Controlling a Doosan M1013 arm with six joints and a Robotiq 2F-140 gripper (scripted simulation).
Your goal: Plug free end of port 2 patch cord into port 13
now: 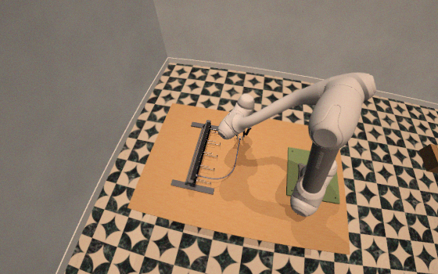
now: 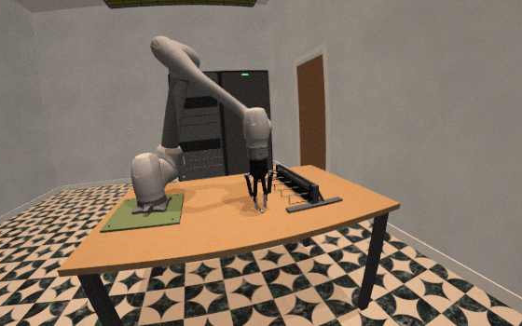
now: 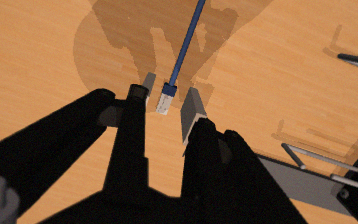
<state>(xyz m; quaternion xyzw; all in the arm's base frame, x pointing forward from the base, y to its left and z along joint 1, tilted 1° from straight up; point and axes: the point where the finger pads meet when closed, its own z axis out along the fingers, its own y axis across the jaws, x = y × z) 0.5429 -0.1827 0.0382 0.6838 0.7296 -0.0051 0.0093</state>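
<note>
My gripper is now 40 mm above the cord end and 10 mm to the left of it.
</note>
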